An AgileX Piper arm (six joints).
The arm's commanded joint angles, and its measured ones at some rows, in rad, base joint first. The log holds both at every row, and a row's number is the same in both.
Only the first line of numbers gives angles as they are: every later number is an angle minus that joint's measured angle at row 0.
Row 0, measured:
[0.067, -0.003, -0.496, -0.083, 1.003, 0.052]
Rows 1 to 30, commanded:
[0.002, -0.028, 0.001, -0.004, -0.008, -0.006]
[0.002, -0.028, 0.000, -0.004, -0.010, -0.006]
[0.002, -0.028, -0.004, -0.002, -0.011, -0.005]
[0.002, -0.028, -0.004, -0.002, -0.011, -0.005]
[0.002, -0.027, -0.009, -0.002, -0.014, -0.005]
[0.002, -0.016, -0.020, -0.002, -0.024, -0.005]
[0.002, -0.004, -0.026, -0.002, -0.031, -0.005]
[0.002, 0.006, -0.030, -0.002, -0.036, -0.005]
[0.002, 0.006, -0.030, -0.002, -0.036, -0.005]
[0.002, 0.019, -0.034, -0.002, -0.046, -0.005]
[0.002, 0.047, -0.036, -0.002, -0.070, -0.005]
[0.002, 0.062, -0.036, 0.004, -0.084, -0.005]
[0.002, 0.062, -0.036, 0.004, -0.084, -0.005]
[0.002, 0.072, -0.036, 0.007, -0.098, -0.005]
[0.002, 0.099, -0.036, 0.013, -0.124, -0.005]
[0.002, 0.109, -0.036, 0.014, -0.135, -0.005]
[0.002, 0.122, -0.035, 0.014, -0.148, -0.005]
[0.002, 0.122, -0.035, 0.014, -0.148, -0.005]
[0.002, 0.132, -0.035, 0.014, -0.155, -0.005]
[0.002, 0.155, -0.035, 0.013, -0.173, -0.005]
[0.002, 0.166, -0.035, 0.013, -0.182, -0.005]
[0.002, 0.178, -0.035, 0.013, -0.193, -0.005]
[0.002, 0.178, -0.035, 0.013, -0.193, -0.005]
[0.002, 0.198, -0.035, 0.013, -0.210, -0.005]
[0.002, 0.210, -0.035, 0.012, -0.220, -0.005]
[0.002, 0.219, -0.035, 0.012, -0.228, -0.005]
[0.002, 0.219, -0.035, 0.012, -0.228, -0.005]
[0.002, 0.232, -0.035, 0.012, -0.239, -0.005]
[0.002, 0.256, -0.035, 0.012, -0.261, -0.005]
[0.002, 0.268, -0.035, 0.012, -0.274, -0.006]
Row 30, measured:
[0.000, 0.242, -0.026, 0.009, -0.229, 0.000]
